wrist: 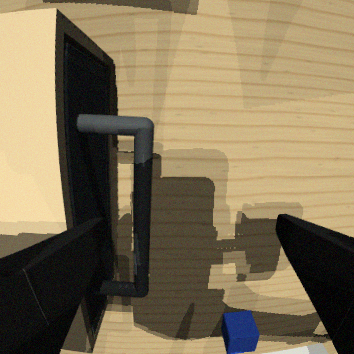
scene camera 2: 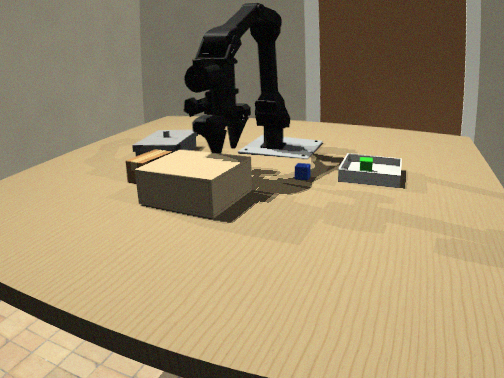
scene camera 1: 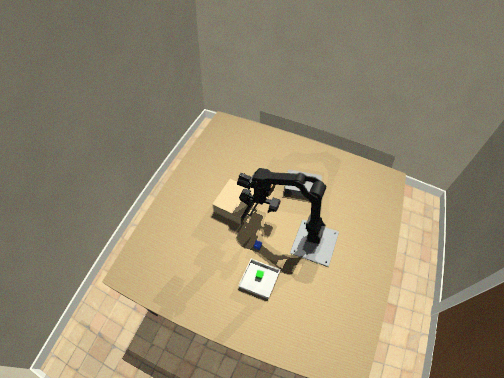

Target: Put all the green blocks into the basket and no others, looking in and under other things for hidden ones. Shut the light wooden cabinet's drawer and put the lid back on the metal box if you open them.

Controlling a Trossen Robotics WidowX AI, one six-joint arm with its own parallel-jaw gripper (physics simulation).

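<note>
The light wooden cabinet [scene camera 1: 229, 196] [scene camera 2: 175, 187] [wrist: 30, 125] stands on the table with its drawer shut; its dark drawer front and grey handle [wrist: 143, 200] show in the wrist view. My gripper [scene camera 2: 225, 149] [wrist: 191, 224] is open and empty, pointing down near the drawer side. In the wrist view, the handle appears between the spread fingers. A green block [scene camera 1: 259, 274] [scene camera 2: 366, 163] lies in the white basket [scene camera 1: 255, 293] [scene camera 2: 370, 178]. The metal box [scene camera 1: 296, 194] [scene camera 2: 165, 140] has its knobbed lid on. What lies inside the cabinet and box is hidden.
A blue block [scene camera 1: 257, 245] [scene camera 2: 302, 171] [wrist: 241, 331] lies on the table between the cabinet and basket. An orange-brown wooden object [scene camera 2: 149, 158] shows behind the cabinet in scene view 2. My arm's grey base plate [scene camera 1: 327, 245] [scene camera 2: 300, 146] is beyond the blue block.
</note>
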